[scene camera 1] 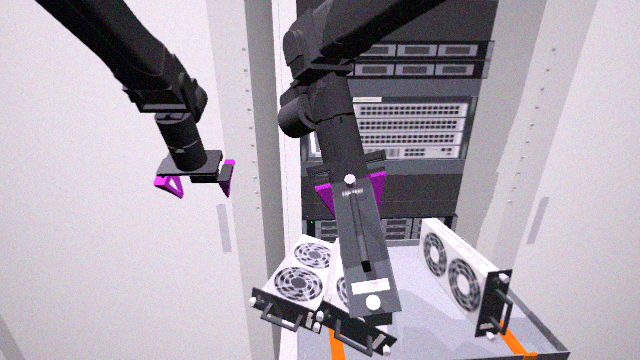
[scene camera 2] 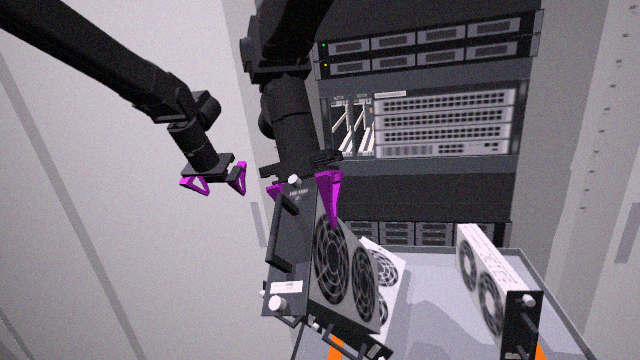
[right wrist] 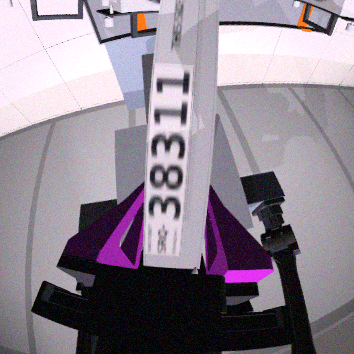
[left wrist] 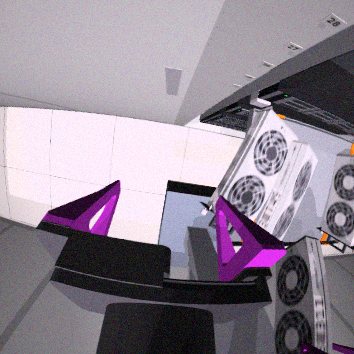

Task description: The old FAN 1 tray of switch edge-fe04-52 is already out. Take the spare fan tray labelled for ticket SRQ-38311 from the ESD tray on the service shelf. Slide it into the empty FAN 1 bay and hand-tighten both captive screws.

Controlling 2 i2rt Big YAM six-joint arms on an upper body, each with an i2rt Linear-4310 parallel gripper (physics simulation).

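Note:
My right gripper [scene camera 1: 356,212] [scene camera 2: 302,210] [right wrist: 176,186] is shut on the fan tray labelled SRQ-38311 [scene camera 1: 381,250] [scene camera 2: 345,280] [left wrist: 293,300] [right wrist: 167,150]. Its dark faceplate, handle and two white screws face the scene cameras, and it is held tilted in front of the ESD tray [scene camera 1: 410,305] [scene camera 2: 430,272]. My left gripper [scene camera 1: 205,196] [scene camera 2: 226,194] [left wrist: 169,192] is open and empty, off to the left. The switch [scene camera 1: 412,125] [scene camera 2: 445,120] has narrow open bays with pale rails at its left in scene camera 2; their labels are too small to read. The arm partly hides them in scene camera 1.
Two more fan trays [scene camera 1: 300,270] [left wrist: 257,170] lean together at the left of the ESD tray, partly behind the held one. Another fan tray [scene camera 1: 455,275] [scene camera 2: 487,280] [left wrist: 341,200] stands upright at the right. The cabinet's pale side panel is behind my left gripper.

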